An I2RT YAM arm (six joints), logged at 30 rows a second.
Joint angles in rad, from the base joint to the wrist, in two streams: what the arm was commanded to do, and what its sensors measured. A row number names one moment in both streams.
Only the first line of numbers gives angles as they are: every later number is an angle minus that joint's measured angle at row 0.
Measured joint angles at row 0:
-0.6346, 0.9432, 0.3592, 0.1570, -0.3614, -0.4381
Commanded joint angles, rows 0 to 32:
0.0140, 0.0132, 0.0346, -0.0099, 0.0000, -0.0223
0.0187, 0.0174, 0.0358, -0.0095, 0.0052, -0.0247
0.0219, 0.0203, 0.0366, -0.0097, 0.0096, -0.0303
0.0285, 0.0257, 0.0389, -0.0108, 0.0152, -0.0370
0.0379, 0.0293, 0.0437, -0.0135, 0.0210, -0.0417
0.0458, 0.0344, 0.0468, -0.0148, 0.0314, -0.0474
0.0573, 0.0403, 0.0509, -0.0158, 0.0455, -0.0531
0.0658, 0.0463, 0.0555, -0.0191, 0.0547, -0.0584
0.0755, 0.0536, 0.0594, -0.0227, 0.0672, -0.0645
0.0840, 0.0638, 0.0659, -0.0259, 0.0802, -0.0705
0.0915, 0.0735, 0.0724, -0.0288, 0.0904, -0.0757
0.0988, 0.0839, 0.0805, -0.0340, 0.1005, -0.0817
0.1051, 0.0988, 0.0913, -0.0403, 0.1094, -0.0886
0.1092, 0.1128, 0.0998, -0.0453, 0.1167, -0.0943
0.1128, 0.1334, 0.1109, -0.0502, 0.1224, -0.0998
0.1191, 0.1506, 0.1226, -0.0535, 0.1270, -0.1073
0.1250, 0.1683, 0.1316, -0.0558, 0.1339, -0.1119
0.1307, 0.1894, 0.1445, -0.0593, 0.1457, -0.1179
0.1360, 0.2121, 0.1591, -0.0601, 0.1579, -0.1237
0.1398, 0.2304, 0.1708, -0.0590, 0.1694, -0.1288
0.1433, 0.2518, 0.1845, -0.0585, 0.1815, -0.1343
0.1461, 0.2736, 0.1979, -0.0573, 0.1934, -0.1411
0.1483, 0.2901, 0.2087, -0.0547, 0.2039, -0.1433
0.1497, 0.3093, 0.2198, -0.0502, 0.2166, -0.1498
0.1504, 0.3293, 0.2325, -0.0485, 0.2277, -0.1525
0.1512, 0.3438, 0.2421, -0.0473, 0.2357, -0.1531
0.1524, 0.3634, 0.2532, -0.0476, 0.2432, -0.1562
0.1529, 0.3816, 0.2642, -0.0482, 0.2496, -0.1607
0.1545, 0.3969, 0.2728, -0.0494, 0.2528, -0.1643
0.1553, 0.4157, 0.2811, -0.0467, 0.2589, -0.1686
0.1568, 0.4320, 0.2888, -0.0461, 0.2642, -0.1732
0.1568, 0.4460, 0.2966, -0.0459, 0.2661, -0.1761
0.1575, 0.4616, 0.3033, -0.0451, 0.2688, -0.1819
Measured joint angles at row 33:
0.1507, 0.4353, 0.2590, -0.0443, 0.2487, -0.1480
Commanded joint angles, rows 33 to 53:
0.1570, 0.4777, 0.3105, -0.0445, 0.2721, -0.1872
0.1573, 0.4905, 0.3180, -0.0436, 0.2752, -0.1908
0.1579, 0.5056, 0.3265, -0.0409, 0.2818, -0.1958
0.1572, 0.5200, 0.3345, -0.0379, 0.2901, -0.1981
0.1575, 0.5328, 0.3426, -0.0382, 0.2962, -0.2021
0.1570, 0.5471, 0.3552, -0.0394, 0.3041, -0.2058
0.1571, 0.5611, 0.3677, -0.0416, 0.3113, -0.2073
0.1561, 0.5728, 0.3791, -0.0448, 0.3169, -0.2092
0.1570, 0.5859, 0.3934, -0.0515, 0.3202, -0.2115
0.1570, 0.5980, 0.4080, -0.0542, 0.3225, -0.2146
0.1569, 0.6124, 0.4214, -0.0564, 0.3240, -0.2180
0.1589, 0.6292, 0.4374, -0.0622, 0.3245, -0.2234
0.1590, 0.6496, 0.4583, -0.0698, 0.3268, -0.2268
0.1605, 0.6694, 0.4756, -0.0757, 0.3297, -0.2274
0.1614, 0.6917, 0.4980, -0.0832, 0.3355, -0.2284
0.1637, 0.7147, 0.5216, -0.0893, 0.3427, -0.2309
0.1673, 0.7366, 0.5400, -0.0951, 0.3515, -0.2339
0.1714, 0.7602, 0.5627, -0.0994, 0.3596, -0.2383
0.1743, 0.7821, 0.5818, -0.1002, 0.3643, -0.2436
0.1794, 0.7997, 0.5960, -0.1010, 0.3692, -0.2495
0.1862, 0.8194, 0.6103, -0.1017, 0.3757, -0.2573
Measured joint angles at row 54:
0.1709, 0.7847, 0.5596, -0.0675, 0.3555, -0.2228
